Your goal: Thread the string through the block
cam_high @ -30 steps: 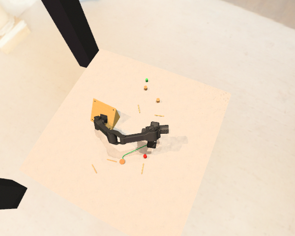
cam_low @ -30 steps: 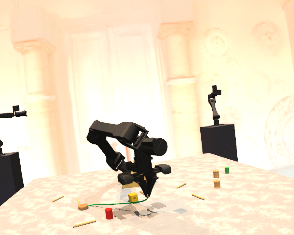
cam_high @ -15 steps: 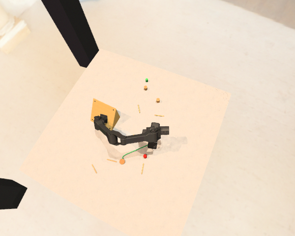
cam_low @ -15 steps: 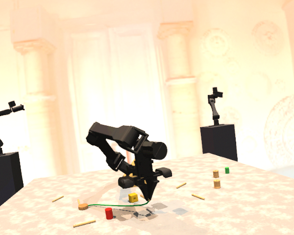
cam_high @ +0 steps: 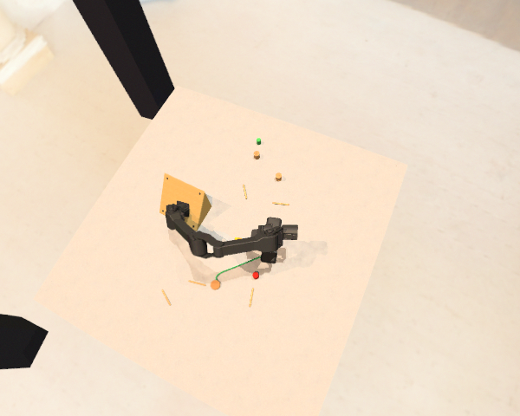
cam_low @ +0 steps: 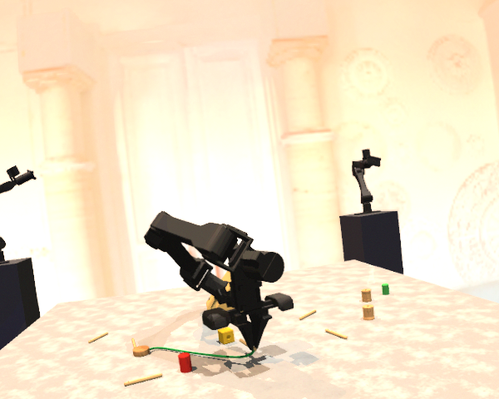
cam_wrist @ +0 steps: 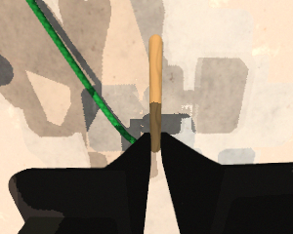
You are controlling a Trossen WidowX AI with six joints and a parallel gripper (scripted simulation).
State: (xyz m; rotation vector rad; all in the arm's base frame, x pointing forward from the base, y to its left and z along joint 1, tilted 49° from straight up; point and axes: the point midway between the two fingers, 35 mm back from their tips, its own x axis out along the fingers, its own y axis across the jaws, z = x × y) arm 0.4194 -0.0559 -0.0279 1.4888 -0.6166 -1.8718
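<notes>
Now: gripper tip 150 mm past the yellow block, 30 mm to the left of it and 10 mm above it. Also, from my gripper tip: red cylinder 20 mm behind, 140 mm to the right, 10 mm below; round wooden button 170 mm behind, 240 mm to the right, 20 mm below; thin wooden stick 10 mm behind.
</notes>
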